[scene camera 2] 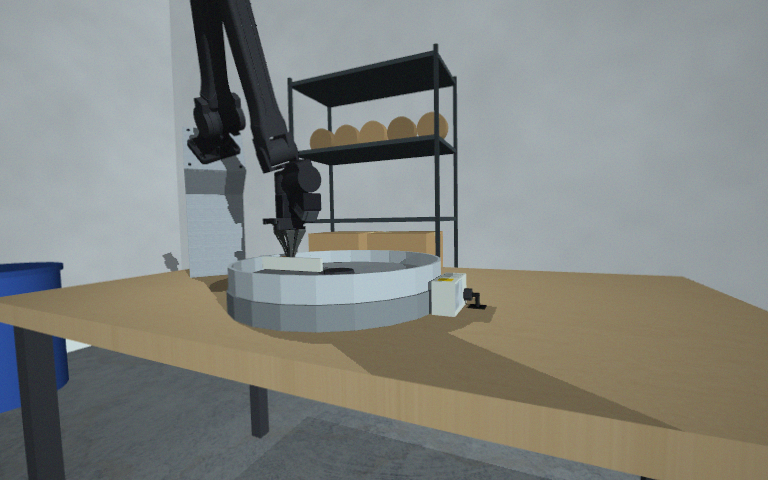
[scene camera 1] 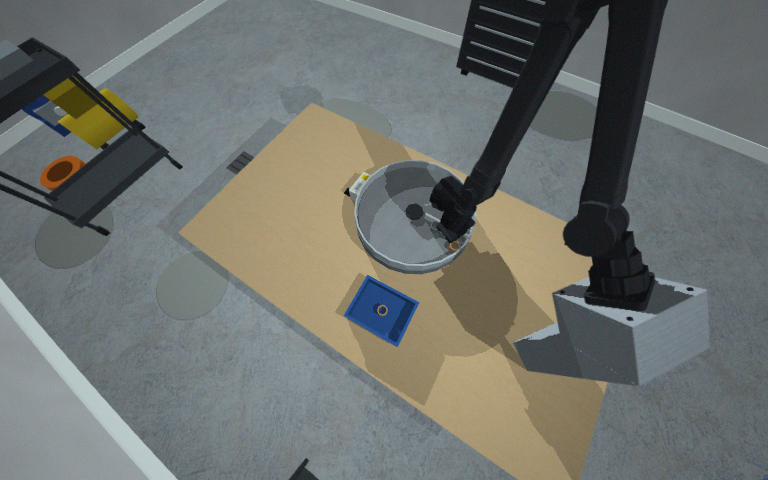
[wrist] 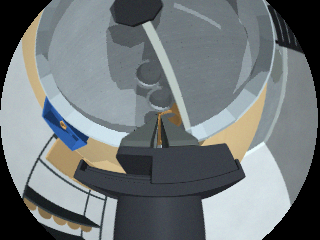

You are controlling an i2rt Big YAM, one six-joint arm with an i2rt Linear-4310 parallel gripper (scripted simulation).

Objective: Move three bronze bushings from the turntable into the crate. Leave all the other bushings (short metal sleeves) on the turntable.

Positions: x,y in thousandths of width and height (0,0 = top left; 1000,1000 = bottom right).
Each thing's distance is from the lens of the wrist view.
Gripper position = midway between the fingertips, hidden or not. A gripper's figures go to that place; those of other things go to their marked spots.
my gripper (wrist: 498,494): 13 cm
blue crate (wrist: 220,573): 44 cm
grey turntable (wrist: 286,240): 16 cm
The marked spots on the blue crate and the grey turntable are 34 cm apart.
